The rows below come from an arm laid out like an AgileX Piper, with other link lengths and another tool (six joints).
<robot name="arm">
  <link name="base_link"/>
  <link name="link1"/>
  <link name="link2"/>
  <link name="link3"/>
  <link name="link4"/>
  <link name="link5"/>
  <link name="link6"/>
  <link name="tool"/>
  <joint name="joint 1" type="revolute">
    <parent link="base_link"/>
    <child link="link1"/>
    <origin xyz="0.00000 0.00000 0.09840" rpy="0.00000 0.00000 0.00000"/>
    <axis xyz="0 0 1"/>
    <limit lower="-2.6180" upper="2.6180"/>
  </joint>
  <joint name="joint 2" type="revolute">
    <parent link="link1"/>
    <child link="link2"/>
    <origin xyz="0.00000 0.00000 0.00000" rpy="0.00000 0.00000 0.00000"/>
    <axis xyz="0 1 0"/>
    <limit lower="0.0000" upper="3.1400"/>
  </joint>
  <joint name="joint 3" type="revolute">
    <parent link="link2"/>
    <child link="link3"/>
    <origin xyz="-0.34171 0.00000 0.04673" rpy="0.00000 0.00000 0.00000"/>
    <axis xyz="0 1 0"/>
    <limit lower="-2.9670" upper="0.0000"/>
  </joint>
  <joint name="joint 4" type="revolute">
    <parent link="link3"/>
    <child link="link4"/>
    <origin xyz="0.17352 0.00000 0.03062" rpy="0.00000 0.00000 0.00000"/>
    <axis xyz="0.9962 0 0.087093"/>
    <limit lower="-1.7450" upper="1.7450"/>
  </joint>
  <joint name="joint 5" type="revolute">
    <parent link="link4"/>
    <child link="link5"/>
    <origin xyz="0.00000 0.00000 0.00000" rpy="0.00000 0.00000 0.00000"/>
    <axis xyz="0 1 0"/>
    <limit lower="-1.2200" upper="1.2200"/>
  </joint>
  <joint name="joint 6" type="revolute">
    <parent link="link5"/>
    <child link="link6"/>
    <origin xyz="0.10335 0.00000 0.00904" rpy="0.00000 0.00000 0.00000"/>
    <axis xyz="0.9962 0 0.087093"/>
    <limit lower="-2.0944" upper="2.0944"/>
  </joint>
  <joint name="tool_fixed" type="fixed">
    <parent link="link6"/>
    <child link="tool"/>
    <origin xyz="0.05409 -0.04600 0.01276" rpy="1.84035 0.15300 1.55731"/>
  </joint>
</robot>
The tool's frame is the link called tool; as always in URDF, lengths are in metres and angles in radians.
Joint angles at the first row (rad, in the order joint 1, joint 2, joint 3, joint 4, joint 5, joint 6):
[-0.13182 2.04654 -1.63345 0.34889 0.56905 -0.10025]
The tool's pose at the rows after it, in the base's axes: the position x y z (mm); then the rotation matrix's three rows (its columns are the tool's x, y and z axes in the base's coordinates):
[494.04, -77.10, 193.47], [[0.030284, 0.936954, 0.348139], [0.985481, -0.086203, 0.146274], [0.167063, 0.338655, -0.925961]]
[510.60, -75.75, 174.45], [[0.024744, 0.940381, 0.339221], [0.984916, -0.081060, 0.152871], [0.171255, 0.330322, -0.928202]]
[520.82, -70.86, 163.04], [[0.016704, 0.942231, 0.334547], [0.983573, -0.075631, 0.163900], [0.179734, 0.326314, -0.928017]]
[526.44, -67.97, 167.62], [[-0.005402, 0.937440, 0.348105], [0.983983, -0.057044, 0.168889], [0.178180, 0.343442, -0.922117]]
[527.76, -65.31, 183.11], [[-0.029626, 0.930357, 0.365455], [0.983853, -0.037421, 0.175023], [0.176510, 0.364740, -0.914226]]
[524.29, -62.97, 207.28], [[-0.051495, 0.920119, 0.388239], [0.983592, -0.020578, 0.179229], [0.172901, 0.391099, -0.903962]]
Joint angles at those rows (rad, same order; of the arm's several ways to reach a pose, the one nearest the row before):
[-0.12201 2.13714 -1.72107 0.35354 0.56597 -0.10866]
[-0.11672 2.20676 -1.77966 0.36152 0.56501 -0.11496]
[-0.10703 2.24880 -1.81883 0.37150 0.56721 -0.11722]
[-0.10369 2.25569 -1.85143 0.38394 0.57976 -0.13789]
[-0.10267 2.23930 -1.88683 0.38913 0.61381 -0.14970]
[-0.10267 2.20214 -1.91808 0.38628 0.65710 -0.15053]

